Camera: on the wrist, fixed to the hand. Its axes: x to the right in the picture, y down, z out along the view.
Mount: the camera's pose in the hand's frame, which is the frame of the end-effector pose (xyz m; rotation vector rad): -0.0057 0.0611 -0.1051 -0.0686 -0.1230 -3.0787
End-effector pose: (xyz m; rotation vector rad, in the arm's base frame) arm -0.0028 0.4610 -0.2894 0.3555 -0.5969 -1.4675
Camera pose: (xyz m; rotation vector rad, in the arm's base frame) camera 0.1077 0.4583 -0.3404 -0.5234 -0.3141 1.6390
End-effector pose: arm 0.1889 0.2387 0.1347 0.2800 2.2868 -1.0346
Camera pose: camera 0.1727 0.3577 0.1546 2.2880 -0.3321 0.7778
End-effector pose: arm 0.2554 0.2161 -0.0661 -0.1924 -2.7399 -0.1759
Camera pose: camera 0.3091 0.2599 0.0340 -2.8612 0.3077 0.6336
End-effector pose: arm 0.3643 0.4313 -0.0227 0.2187 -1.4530 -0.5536
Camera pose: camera 0.4803 0.4667 -0.0124 -1.7150 -0.1527 1.9918
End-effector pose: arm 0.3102 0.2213 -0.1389 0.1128 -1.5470 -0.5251
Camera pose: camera 0.4274 0.2509 -0.1247 -1.8225 -0.0208 1.9335
